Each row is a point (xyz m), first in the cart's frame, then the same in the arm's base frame.
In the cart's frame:
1: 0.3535 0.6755 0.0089
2: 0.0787 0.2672 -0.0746
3: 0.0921 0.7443 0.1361
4: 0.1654 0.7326 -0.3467
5: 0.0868 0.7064 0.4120
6: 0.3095 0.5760 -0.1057
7: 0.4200 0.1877 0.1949
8: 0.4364 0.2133 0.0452
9: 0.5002 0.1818 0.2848
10: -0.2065 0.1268 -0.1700
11: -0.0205 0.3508 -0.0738
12: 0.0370 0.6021 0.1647
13: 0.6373 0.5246 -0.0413
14: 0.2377 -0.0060 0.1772
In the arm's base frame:
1: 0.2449 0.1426 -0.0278
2: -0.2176 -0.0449 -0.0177
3: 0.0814 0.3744 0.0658
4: 0.0837 0.2109 -0.3945
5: 0.0854 0.4119 0.3418
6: 0.1410 0.0619 -0.1154
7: 0.0481 -0.2376 0.2784
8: 0.0599 -0.2616 0.1280
9: 0.1206 -0.2665 0.3704
10: -0.5410 -0.0173 -0.0874
11: -0.2528 0.0775 -0.0426
12: -0.0401 0.2996 0.1269
13: 0.3894 -0.1489 -0.0252
14: -0.2117 -0.2921 0.3020

